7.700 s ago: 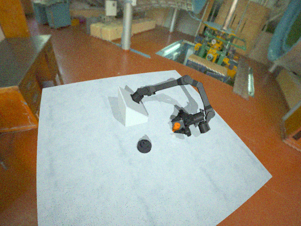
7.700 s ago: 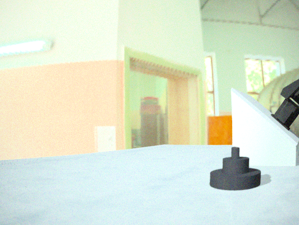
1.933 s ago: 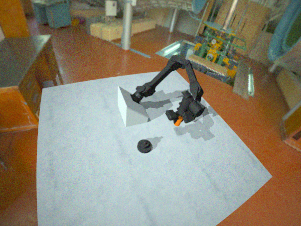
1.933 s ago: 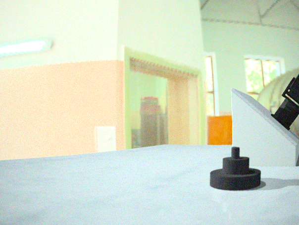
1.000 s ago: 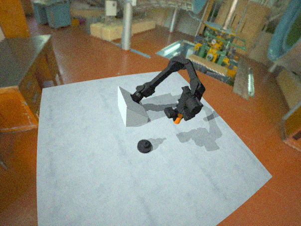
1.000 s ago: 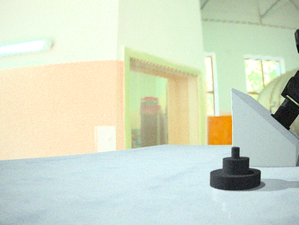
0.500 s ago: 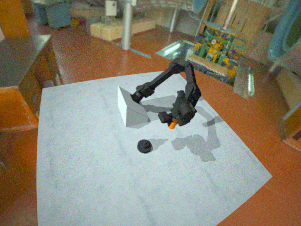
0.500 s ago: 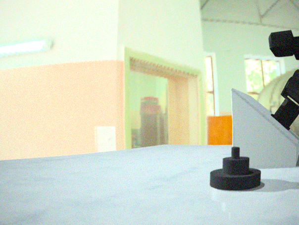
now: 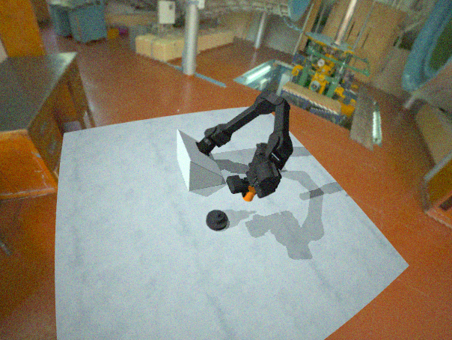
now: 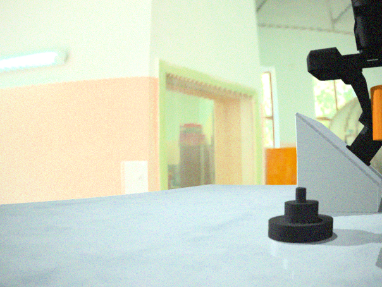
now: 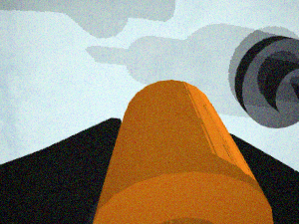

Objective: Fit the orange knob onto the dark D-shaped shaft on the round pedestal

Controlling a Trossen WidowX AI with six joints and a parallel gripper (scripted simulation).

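My gripper tip is 11 cm to the left of the dark round pedestal and 9 cm above it. Also, from my gripper tip: orange knob (2 cm above).
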